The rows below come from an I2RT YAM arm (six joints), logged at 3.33 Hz.
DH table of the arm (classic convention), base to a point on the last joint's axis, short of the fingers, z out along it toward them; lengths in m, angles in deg. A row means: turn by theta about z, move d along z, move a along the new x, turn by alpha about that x. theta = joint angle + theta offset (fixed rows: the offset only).
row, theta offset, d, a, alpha
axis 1, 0, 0.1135, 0.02, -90
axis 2, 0, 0, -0.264, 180
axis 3, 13.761, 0, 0.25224, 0
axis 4, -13.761, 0, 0.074, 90
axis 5, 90, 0, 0, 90
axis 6, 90, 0.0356, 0, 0
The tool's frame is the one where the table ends.
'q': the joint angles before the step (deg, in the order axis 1, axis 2, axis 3, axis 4, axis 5, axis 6). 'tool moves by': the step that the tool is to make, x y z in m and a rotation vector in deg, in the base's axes. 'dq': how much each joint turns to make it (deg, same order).
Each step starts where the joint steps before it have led.
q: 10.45, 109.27, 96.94, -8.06, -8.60, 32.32
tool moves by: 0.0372, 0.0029, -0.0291, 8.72, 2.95, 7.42
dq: -1.23, 9.17, 6.30, 2.85, -11.28, 5.68
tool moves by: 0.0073, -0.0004, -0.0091, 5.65, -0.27, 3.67
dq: -0.55, 1.77, -0.60, 5.14, -5.80, 4.19
